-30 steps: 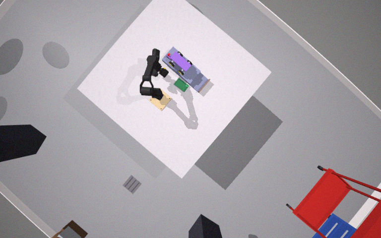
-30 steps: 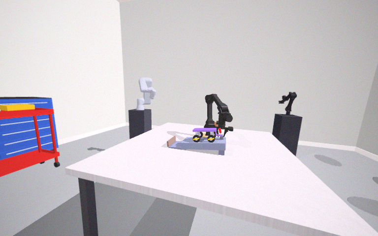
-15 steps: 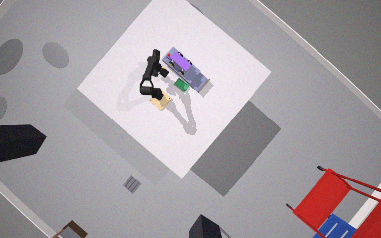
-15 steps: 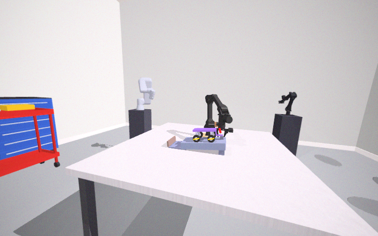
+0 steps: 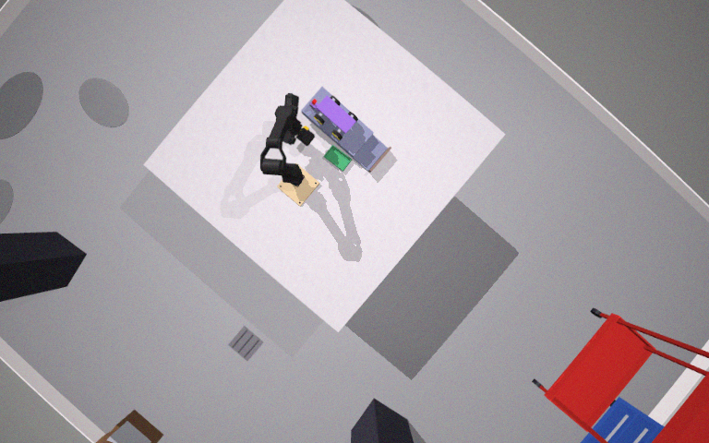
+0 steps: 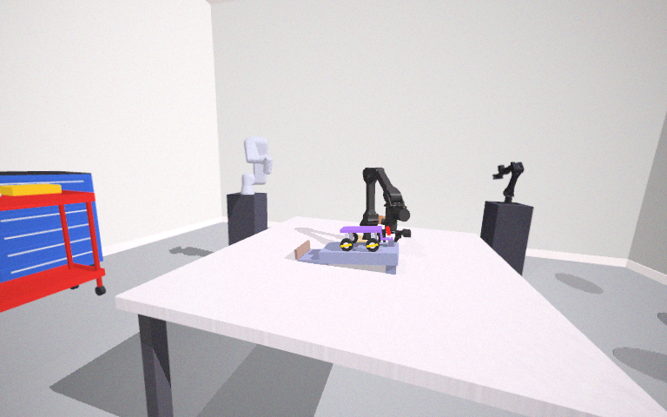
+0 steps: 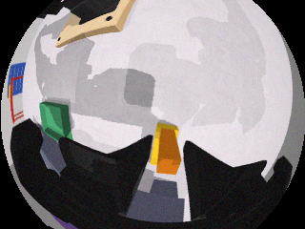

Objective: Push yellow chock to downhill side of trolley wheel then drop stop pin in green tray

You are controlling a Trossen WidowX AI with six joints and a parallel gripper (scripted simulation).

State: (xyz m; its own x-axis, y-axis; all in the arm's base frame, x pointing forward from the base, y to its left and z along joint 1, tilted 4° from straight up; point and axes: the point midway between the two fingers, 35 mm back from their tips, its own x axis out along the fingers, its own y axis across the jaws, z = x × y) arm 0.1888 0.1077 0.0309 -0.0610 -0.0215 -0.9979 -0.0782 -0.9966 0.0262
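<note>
Right now my gripper tip is 150 mm short of the purple trolley, 130 mm to the left of it and 90 mm below it. The rest, counted from my gripper tip: yellow chock 20 mm ahead, 10 mm below; stop pin 140 mm ahead, 10 mm to the right, 100 mm above; blue-grey ramp 140 mm ahead, 130 mm to the right, 20 mm above.
</note>
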